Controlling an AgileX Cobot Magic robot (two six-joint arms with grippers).
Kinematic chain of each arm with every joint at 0, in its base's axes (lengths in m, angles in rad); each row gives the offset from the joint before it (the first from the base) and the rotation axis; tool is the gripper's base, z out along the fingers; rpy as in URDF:
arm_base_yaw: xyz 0 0 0.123 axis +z
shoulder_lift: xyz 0 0 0 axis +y
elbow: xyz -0.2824 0 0.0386 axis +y
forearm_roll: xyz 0.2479 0 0.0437 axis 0.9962 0 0.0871
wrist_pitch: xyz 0 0 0 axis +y
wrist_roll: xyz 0.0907 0 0.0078 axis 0.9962 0 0.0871
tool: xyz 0 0 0 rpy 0 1.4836 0
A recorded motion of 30 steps. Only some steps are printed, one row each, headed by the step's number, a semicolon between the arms.
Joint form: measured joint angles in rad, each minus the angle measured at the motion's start. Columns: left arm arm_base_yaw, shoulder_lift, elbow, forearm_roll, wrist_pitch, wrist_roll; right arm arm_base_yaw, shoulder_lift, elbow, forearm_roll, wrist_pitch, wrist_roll.
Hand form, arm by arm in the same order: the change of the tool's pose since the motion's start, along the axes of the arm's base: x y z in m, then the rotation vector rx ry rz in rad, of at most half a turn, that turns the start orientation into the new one. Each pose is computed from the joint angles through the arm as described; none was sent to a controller.
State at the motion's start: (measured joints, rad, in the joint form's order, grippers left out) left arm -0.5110 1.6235 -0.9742 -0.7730 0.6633 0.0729; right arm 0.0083 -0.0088 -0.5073 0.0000 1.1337 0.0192
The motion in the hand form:
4: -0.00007 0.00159 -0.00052 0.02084 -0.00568 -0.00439; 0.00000 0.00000 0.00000 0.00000 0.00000 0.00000
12: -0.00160 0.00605 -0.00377 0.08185 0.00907 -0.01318; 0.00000 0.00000 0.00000 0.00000 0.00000 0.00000
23: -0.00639 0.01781 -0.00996 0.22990 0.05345 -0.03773; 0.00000 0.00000 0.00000 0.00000 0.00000 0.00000
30: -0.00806 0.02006 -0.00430 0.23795 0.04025 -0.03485; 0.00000 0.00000 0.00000 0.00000 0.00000 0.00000
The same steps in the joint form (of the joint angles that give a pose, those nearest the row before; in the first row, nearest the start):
4: 0.0000 -0.0018 0.0000 0.0332 0.0000 -0.0166; 0.0000 0.0000 0.0000 0.0000 0.0000 0.0000
12: 0.0000 -0.0018 0.0000 0.1275 0.0218 -0.0816; 0.0000 0.0000 0.0000 0.0000 0.0000 0.0000
23: 0.0000 -0.0037 0.0000 0.3335 0.0995 -0.2179; 0.0000 0.0000 0.0000 0.0000 0.0000 0.0000
30: 0.0000 -0.0237 -0.0012 0.3577 0.1083 -0.2363; 0.0000 0.0000 0.0000 0.0000 0.0000 0.0000

